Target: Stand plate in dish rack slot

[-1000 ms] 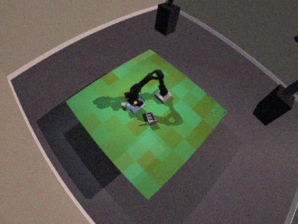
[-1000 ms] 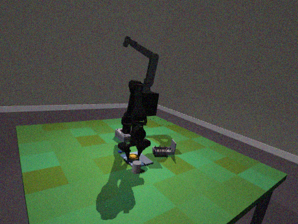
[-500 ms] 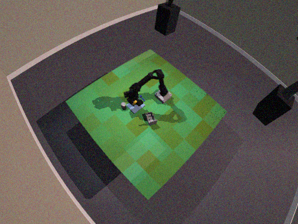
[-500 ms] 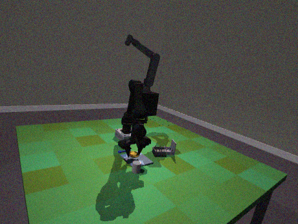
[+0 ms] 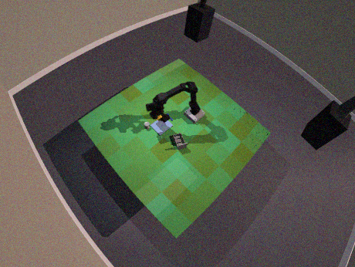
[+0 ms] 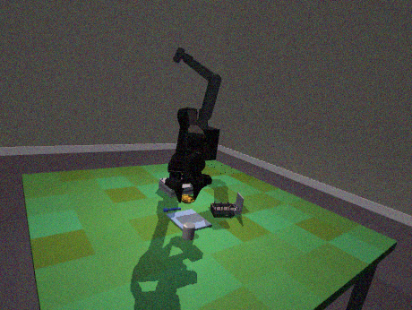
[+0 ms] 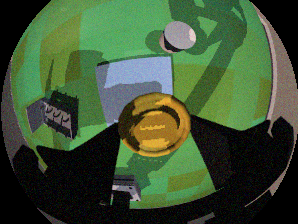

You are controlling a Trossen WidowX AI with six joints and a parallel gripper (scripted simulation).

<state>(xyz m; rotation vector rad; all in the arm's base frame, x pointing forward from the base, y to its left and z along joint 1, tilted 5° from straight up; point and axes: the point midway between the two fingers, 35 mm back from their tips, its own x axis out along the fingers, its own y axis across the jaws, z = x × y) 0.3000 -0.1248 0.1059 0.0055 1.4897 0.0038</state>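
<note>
My gripper tip is 2 cm past the dish rack, 24 cm to the right of it and 7 cm above it. Also, from my gripper tip: white cup (10 cm ahead, 5 cm to the right, 7 cm below); yellow plate (1 cm above); light blue mat (1 cm behind, 2 cm to the left, 9 cm below).
</note>
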